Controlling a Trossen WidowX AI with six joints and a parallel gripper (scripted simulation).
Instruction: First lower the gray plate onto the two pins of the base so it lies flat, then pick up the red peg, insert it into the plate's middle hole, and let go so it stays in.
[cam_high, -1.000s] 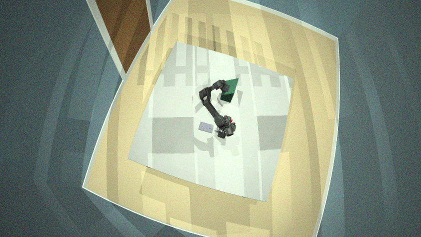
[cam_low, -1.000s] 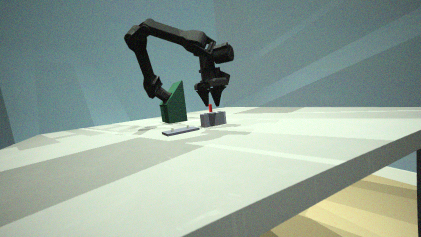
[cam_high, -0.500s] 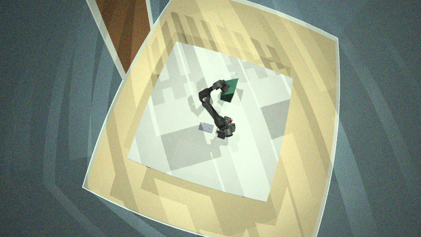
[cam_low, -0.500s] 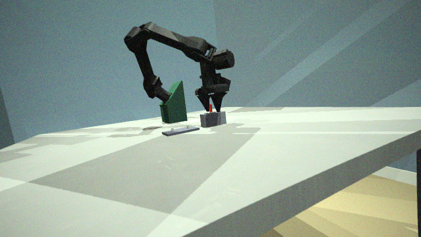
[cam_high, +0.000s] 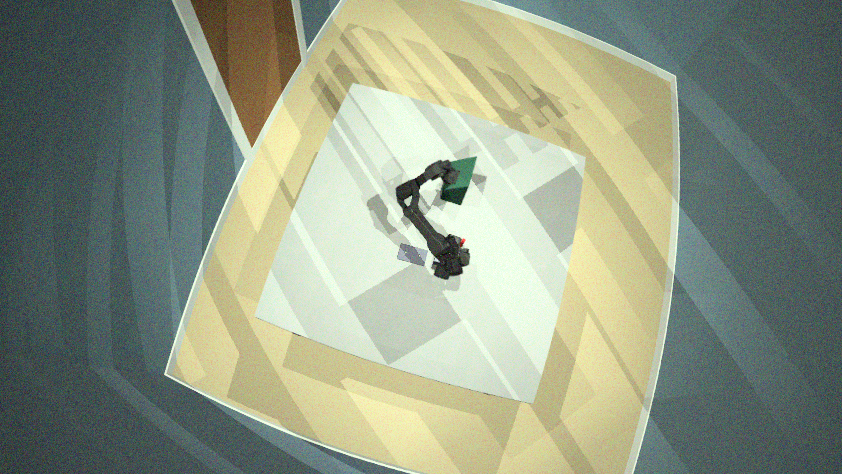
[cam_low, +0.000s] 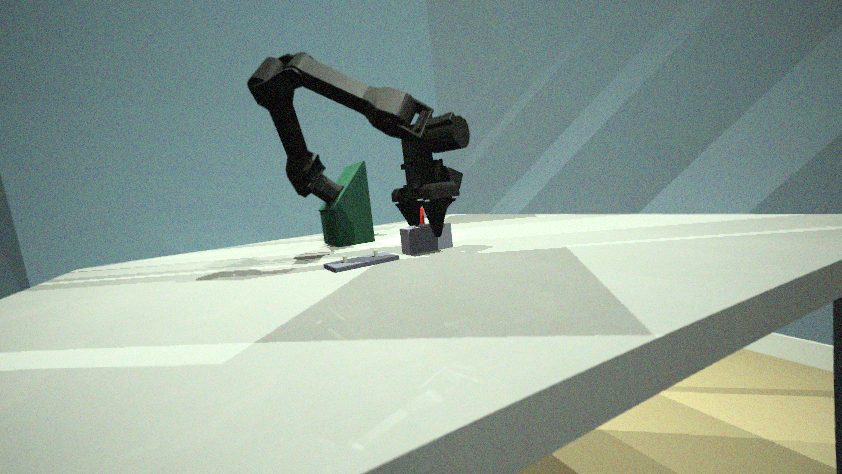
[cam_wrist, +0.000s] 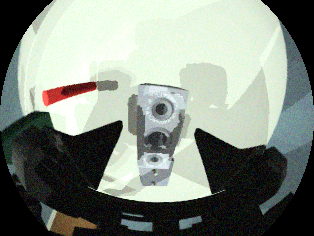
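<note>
Right now my gripper tip is 1 cm below the gray plate. Round my gripper tip: red peg: 11 cm behind, 4 cm to the left, 1 cm above; then base: 1 cm ahead, 14 cm to the right, 2 cm below.
</note>
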